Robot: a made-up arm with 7 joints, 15 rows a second.
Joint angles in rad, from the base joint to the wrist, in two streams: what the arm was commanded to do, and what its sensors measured. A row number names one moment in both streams.
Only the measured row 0 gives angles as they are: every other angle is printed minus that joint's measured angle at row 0.
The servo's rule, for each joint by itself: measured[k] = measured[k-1] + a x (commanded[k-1-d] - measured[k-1]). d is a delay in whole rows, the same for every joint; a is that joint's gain. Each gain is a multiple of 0.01, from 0.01 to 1. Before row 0 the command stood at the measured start. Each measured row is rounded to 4 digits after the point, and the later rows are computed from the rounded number. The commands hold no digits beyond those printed.
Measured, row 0:
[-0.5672, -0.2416, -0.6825, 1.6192, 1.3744, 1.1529, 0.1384]
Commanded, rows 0 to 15:
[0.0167, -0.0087, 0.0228, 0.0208, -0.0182, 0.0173, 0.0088]
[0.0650, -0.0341, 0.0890, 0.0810, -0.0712, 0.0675, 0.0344]
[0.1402, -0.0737, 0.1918, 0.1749, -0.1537, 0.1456, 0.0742]
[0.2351, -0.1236, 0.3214, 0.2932, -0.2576, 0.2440, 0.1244]
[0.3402, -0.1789, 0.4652, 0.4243, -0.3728, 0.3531, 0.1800]
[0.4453, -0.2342, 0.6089, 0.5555, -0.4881, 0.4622, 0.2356]
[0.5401, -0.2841, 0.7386, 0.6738, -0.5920, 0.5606, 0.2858]
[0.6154, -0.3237, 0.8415, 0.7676, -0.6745, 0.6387, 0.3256]
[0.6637, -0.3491, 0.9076, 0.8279, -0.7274, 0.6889, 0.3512]
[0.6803, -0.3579, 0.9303, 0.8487, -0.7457, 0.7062, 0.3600]
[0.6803, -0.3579, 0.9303, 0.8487, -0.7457, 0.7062, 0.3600]
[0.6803, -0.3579, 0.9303, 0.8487, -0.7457, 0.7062, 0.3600]
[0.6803, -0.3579, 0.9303, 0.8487, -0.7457, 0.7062, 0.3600]
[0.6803, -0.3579, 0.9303, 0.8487, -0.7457, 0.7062, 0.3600]
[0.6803, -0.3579, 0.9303, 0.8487, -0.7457, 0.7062, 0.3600]
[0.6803, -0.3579, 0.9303, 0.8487, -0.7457, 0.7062, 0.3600]
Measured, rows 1 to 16:
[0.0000, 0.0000, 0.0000, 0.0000, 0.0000, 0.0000, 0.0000]
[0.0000, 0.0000, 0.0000, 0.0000, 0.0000, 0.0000, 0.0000]
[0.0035, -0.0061, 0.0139, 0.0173, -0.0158, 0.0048, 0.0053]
[0.0164, -0.0257, 0.0597, 0.0702, -0.0640, 0.0224, 0.0228]
[0.0424, -0.0593, 0.1403, 0.1571, -0.1420, 0.0569, 0.0536]
[0.0829, -0.1043, 0.2508, 0.2701, -0.2426, 0.1093, 0.0961]
[0.1369, -0.1565, 0.3816, 0.3981, -0.3559, 0.1776, 0.1464]
[0.2017, -0.2109, 0.5203, 0.5287, -0.4709, 0.2573, 0.1999]
[0.2728, -0.2621, 0.6535, 0.6491, -0.5763, 0.3422, 0.2514]
[0.3447, -0.3052, 0.7682, 0.7475, -0.6617, 0.4252, 0.2959]
[0.4117, -0.3359, 0.8532, 0.8142, -0.7189, 0.4990, 0.3291]
[0.4681, -0.3513, 0.9002, 0.8428, -0.7422, 0.5570, 0.3476]
[0.5127, -0.3559, 0.9186, 0.8477, -0.7452, 0.5988, 0.3550]
[0.5479, -0.3573, 0.9257, 0.8485, -0.7456, 0.6289, 0.3580]
[0.5757, -0.3577, 0.9285, 0.8487, -0.7457, 0.6505, 0.3592]
[0.5977, -0.3578, 0.9296, 0.8487, -0.7457, 0.6661, 0.3597]
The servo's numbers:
d 2
a 0.21 0.70 0.61 0.83 0.87 0.28 0.60

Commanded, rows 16 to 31:
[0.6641, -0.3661, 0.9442, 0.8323, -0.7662, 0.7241, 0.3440]
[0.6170, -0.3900, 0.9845, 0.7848, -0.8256, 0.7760, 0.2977]
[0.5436, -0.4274, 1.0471, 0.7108, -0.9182, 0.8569, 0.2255]
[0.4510, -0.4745, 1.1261, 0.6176, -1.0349, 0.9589, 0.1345]
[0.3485, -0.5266, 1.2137, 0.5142, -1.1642, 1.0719, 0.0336]
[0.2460, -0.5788, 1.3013, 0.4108, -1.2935, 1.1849, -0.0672]
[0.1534, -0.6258, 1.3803, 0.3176, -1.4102, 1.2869, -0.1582]
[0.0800, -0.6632, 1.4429, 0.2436, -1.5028, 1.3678, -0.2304]
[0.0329, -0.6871, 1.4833, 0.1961, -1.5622, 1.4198, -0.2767]
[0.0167, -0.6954, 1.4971, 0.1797, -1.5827, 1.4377, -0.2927]
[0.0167, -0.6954, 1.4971, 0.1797, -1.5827, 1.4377, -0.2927]
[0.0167, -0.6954, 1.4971, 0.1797, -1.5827, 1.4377, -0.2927]
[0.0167, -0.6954, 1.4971, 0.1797, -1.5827, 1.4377, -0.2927]
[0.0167, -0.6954, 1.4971, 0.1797, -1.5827, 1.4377, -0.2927]
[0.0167, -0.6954, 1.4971, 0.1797, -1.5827, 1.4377, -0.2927]
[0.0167, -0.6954, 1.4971, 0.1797, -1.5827, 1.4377, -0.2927]
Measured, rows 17 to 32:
[0.6150, -0.3579, 0.9300, 0.8487, -0.7457, 0.6773, 0.3599]
[0.6287, -0.3579, 0.9302, 0.8487, -0.7457, 0.6854, 0.3600]
[0.6361, -0.3636, 0.9387, 0.8351, -0.7635, 0.6962, 0.3504]
[0.6321, -0.3821, 0.9666, 0.7934, -0.8175, 0.7185, 0.3188]
[0.6135, -0.4138, 1.0157, 0.7248, -0.9051, 0.7573, 0.2628]
[0.5794, -0.4563, 1.0830, 0.6358, -1.0180, 0.8137, 0.1858]
[0.5309, -0.5055, 1.1627, 0.5349, -1.1452, 0.8860, 0.0945]
[0.4711, -0.5568, 1.2472, 0.4319, -1.2742, 0.9697, -0.0025]
[0.4044, -0.6051, 1.3284, 0.3370, -1.3925, 1.0585, -0.0959]
[0.3363, -0.6458, 1.3982, 0.2595, -1.4885, 1.1451, -0.1766]
[0.2726, -0.6747, 1.4501, 0.2069, -1.5526, 1.2220, -0.2367]
[0.2189, -0.6892, 1.4788, 0.1843, -1.5788, 1.2824, -0.2703]
[0.1764, -0.6935, 1.4900, 0.1805, -1.5822, 1.3259, -0.2837]
[0.1429, -0.6948, 1.4943, 0.1798, -1.5826, 1.3572, -0.2891]
[0.1164, -0.6952, 1.4960, 0.1797, -1.5827, 1.3797, -0.2913]
[0.0955, -0.6953, 1.4967, 0.1797, -1.5827, 1.3959, -0.2921]

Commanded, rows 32 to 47:
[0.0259, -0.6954, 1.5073, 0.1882, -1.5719, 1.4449, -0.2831]
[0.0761, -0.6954, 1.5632, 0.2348, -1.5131, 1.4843, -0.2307]
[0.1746, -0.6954, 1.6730, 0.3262, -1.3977, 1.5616, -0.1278]
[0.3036, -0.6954, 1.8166, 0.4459, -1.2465, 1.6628, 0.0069]
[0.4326, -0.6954, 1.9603, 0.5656, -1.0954, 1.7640, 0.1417]
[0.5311, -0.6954, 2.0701, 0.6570, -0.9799, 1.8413, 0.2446]
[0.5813, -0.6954, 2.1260, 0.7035, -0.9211, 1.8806, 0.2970]
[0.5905, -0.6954, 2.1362, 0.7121, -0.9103, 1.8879, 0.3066]
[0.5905, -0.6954, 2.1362, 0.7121, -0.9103, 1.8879, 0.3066]
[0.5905, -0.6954, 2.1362, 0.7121, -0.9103, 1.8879, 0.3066]
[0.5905, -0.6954, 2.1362, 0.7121, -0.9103, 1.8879, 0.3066]
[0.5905, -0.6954, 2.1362, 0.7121, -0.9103, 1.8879, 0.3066]
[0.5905, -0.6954, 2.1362, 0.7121, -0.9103, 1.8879, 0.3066]
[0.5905, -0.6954, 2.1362, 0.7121, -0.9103, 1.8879, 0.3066]
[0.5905, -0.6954, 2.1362, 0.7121, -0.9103, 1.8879, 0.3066]
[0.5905, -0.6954, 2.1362, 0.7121, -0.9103, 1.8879, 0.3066]
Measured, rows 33 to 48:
[0.0790, -0.6954, 1.4969, 0.1797, -1.5827, 1.4076, -0.2925]
[0.0659, -0.6954, 1.4970, 0.1797, -1.5827, 1.4160, -0.2926]
[0.0575, -0.6954, 1.5033, 0.1868, -1.5733, 1.4241, -0.2869]
[0.0614, -0.6954, 1.5398, 0.2266, -1.5209, 1.4410, -0.2532]
[0.0852, -0.6954, 1.6211, 0.3093, -1.4137, 1.4748, -0.1780]
[0.1311, -0.6954, 1.7404, 0.4227, -1.2682, 1.5274, -0.0671]
[0.1944, -0.6954, 1.8745, 0.5413, -1.1179, 1.5936, 0.0582]
[0.2651, -0.6954, 1.9938, 0.6373, -0.9978, 1.6630, 0.1700]
[0.3315, -0.6954, 2.0744, 0.6922, -0.9311, 1.7239, 0.2462]
[0.3859, -0.6954, 2.1121, 0.7087, -0.9130, 1.7698, 0.2824]
[0.4289, -0.6954, 2.1268, 0.7115, -0.9107, 1.8029, 0.2969]
[0.4628, -0.6954, 2.1325, 0.7120, -0.9104, 1.8267, 0.3027]
[0.4896, -0.6954, 2.1348, 0.7121, -0.9103, 1.8438, 0.3050]
[0.5108, -0.6954, 2.1357, 0.7121, -0.9103, 1.8561, 0.3060]
[0.5275, -0.6954, 2.1360, 0.7121, -0.9103, 1.8650, 0.3064]
[0.5407, -0.6954, 2.1361, 0.7121, -0.9103, 1.8714, 0.3065]

